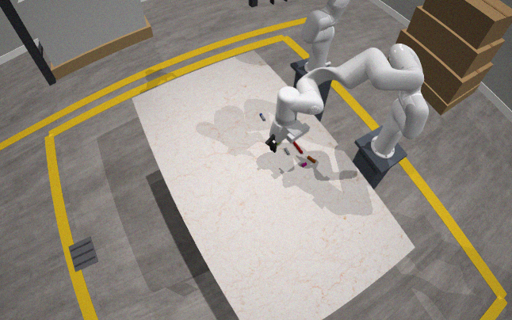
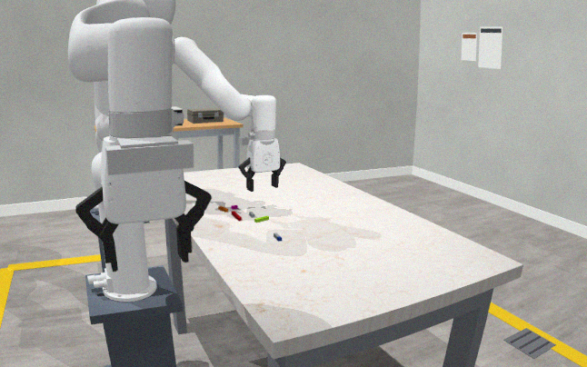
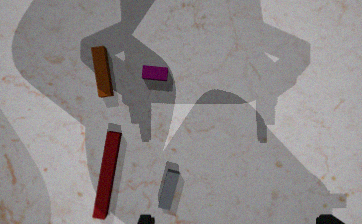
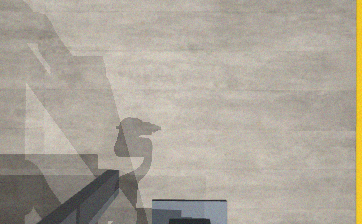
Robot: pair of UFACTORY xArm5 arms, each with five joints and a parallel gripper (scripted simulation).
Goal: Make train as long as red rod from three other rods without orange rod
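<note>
My left gripper is now 9 cm past the red rod and 9 cm above it. The rest, counted from my left hand: lime rod: 2 cm behind, 6 cm to the right, 9 cm below; orange rod: 11 cm behind, 8 cm to the left, 9 cm below; magenta rod: 7 cm behind, 9 cm to the left, 9 cm below.
</note>
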